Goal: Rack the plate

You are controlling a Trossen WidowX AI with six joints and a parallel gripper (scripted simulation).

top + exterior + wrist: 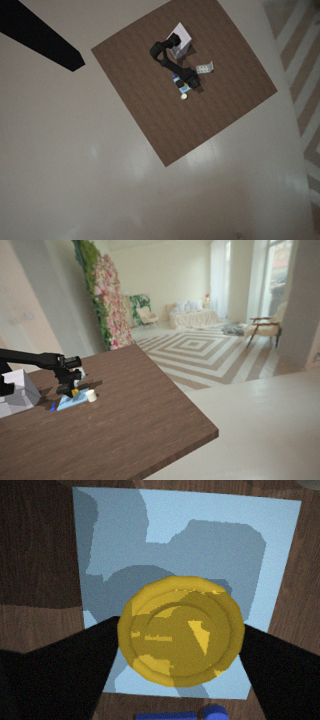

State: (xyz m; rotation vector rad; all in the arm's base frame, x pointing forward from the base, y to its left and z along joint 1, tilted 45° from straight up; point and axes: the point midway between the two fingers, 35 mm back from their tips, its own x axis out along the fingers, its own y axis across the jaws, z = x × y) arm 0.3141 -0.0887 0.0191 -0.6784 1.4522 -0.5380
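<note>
Right now my gripper tip is 3 cm above the light blue mat. Also, from my gripper tip: blue spoon (11 cm behind, 3 cm to the right, 3 cm below); cream cup (11 cm ahead, 7 cm to the right); yellow plate (1 cm above).
</note>
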